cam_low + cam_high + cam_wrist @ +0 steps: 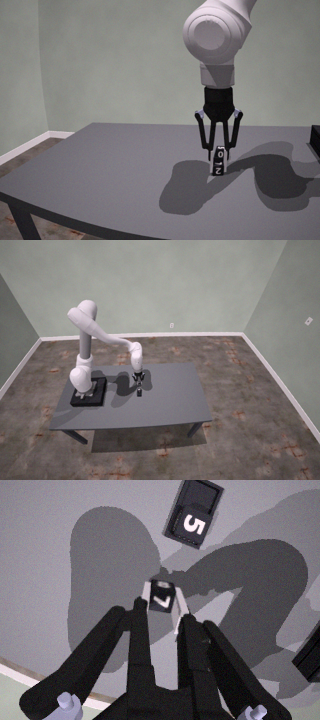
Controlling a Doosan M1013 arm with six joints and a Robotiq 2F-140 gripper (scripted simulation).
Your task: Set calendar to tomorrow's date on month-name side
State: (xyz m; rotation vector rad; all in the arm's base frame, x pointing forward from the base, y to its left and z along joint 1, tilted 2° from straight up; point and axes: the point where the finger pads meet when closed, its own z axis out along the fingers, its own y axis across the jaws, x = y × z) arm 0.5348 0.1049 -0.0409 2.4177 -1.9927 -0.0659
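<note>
My hand is 3 cm above the black number cube. The rest, counted from my hand: tray: 11 cm to the right, 3 cm below.
</note>
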